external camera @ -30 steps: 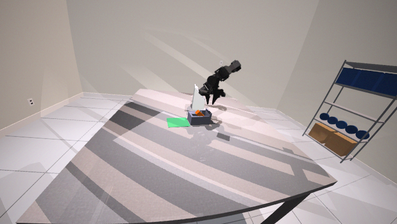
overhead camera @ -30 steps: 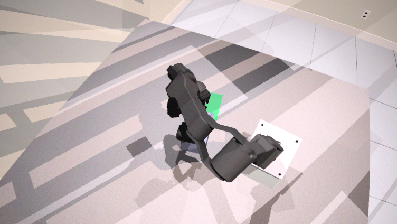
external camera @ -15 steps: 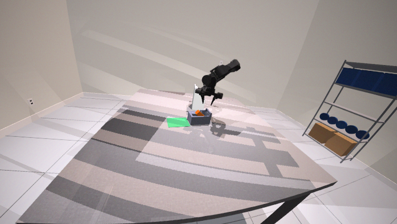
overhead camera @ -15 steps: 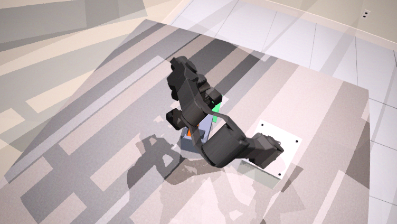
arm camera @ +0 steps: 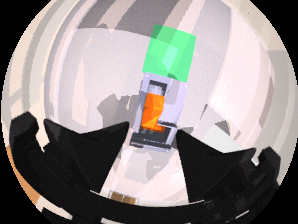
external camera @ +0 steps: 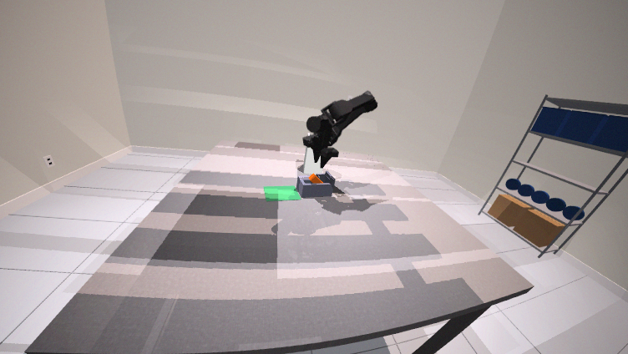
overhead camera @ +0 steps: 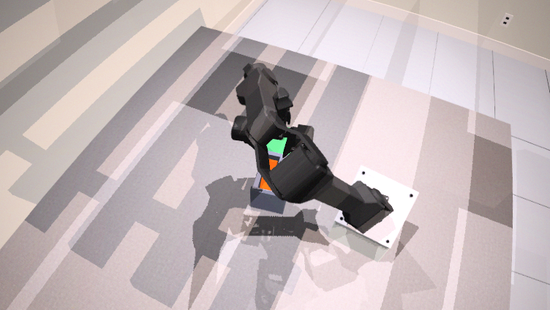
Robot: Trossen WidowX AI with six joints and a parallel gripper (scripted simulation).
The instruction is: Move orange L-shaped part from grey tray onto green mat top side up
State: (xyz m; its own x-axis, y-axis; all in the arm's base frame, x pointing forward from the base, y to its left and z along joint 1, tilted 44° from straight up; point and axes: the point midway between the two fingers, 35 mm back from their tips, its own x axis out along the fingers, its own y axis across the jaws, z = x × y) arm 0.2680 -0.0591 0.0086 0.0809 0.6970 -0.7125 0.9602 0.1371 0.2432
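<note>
Right now my gripper tip is 20 mm past the orange L-shaped part, 30 mm to the right of it and 100 mm above it. Also, from my gripper tip: green mat (20 mm ahead, 150 mm to the right, 160 mm below).
</note>
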